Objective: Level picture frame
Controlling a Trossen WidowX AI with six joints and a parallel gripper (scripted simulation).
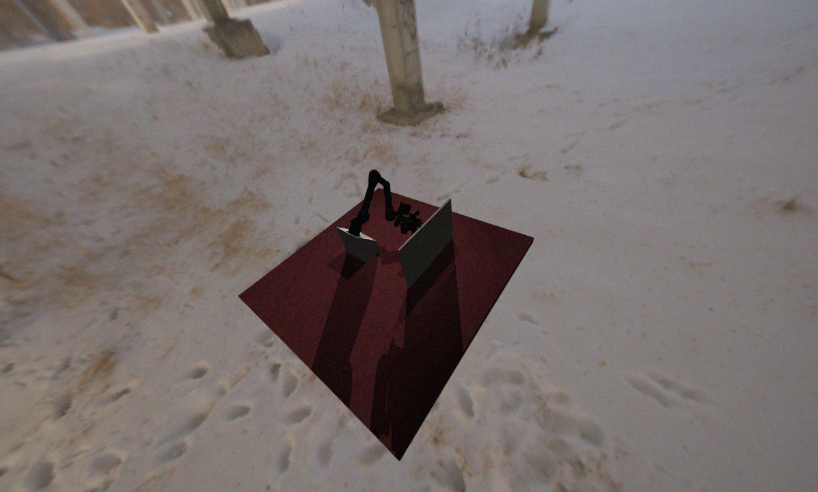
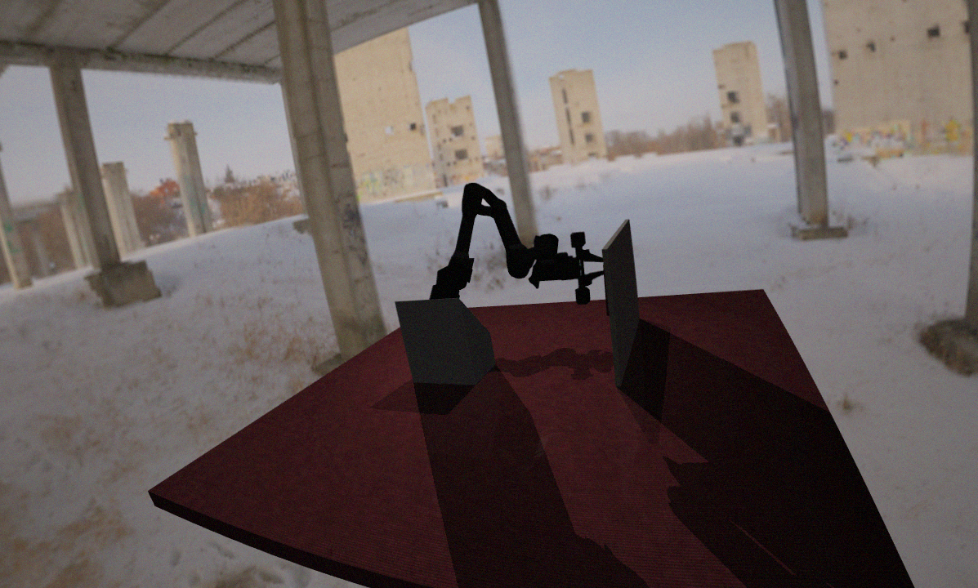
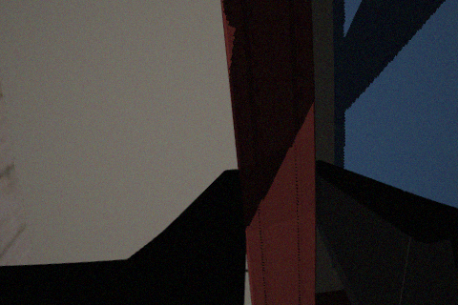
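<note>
Now: the picture frame 10 mm ahead of my gripper tip, 10 mm to the right of it and 50 mm below it. The rest, counted from my gripper tip: wall panel (20 mm ahead, 20 mm to the right, 60 mm below).
</note>
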